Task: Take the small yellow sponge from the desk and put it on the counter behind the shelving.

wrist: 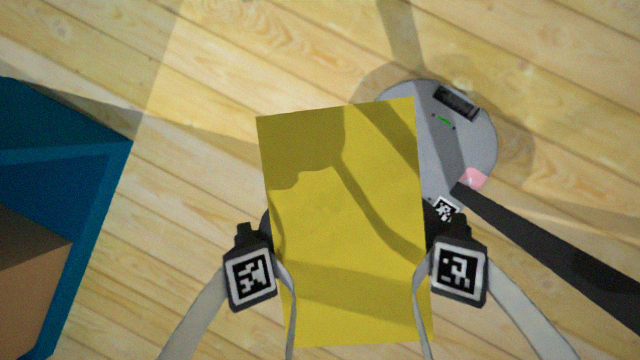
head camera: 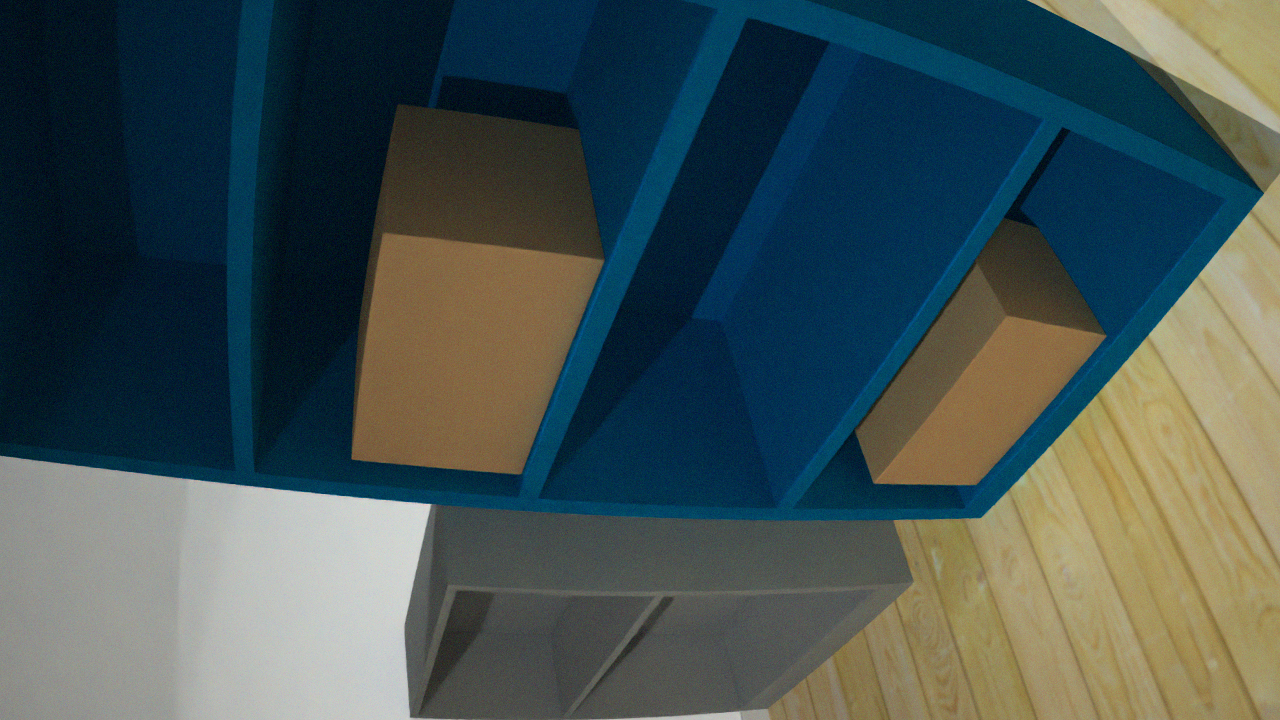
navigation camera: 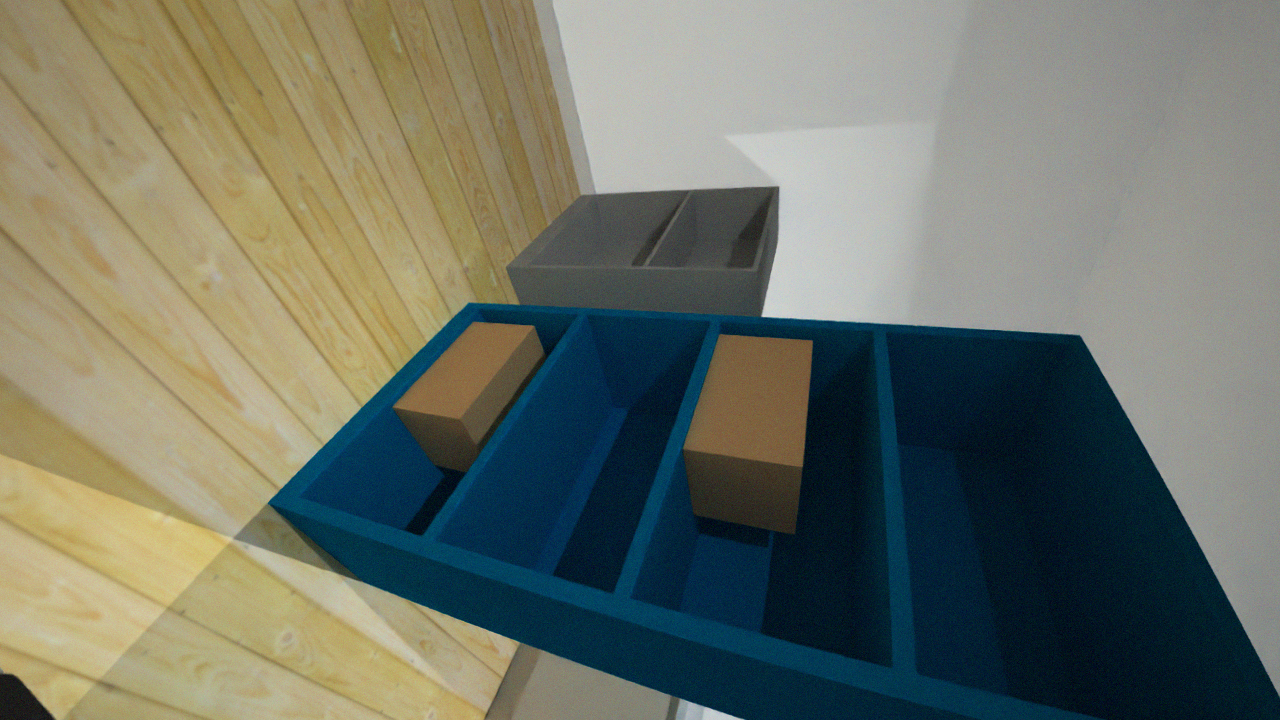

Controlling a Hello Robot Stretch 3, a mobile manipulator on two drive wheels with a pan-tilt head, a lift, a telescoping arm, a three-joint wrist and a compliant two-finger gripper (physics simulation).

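Places are measured from the robot's base along level axes (x ahead, y left, z up), in metres.
Where they show: gripper, fingertip midpoint: [wrist: 348,225].
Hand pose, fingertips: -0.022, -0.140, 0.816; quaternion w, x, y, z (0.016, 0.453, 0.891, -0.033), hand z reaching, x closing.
Things, the pixels of their top centre, and the offset from my fingertips, as dx, dy, dz. "spot": a spot on its surface instead.
- yellow sponge, top centre: [wrist: 344,234] -0.010, -0.006, +0.049
- grey two-compartment unit, surface spot: [head camera: 662,555] spot: +1.579, -0.605, -0.196
The yellow sponge [wrist: 350,200] is between the two fingers of my gripper [wrist: 348,225] in the wrist view. The fingers press on its left and right sides, and it is held up above the wooden floor. The gripper and sponge do not show in the head or navigation views. The blue shelving [head camera: 1029,53] [navigation camera: 501,600] [wrist: 50,125] fills much of the head and navigation views and stands at the left of the wrist view. A pale surface [navigation camera: 581,685] partly shows beside it at the bottom of the navigation view; I cannot tell whether it is the counter.
Brown boxes [head camera: 465,358] [head camera: 993,394] [navigation camera: 474,376] [navigation camera: 751,394] [wrist: 30,285] sit in the shelving's compartments. A grey two-compartment unit [head camera: 662,555] [navigation camera: 635,291] stands beyond it near a white wall [navigation camera: 760,71]. My round grey base [wrist: 465,145] and black mast [wrist: 550,250] show in the wrist view.
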